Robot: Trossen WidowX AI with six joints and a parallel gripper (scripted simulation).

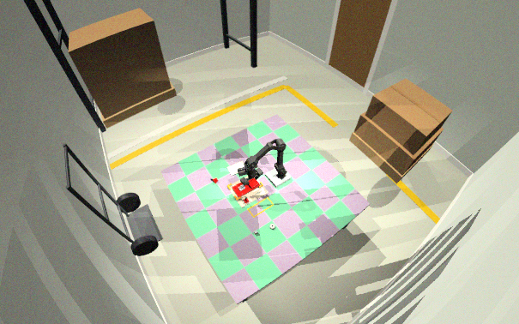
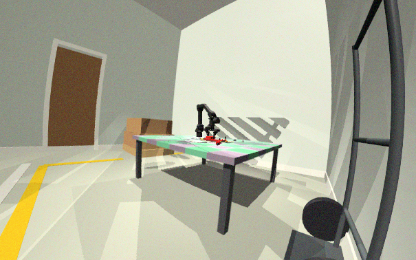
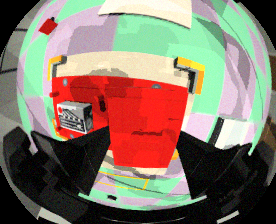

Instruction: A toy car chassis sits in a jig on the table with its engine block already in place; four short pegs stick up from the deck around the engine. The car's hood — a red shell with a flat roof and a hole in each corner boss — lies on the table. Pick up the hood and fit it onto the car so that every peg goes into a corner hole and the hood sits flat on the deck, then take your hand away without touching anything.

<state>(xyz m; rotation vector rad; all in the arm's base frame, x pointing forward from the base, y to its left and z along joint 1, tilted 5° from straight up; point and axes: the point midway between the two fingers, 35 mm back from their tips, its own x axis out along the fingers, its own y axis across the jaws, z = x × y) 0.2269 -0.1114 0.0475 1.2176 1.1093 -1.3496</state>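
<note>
My gripper tip is 9 cm short of the grey engine block, 1 cm to the left of it and 1 cm above it. Round my gripper tip: red hood 1 cm above; white plate 2 cm behind, 21 cm to the right, 3 cm below; jig 6 cm ahead, 2 cm below.
</note>
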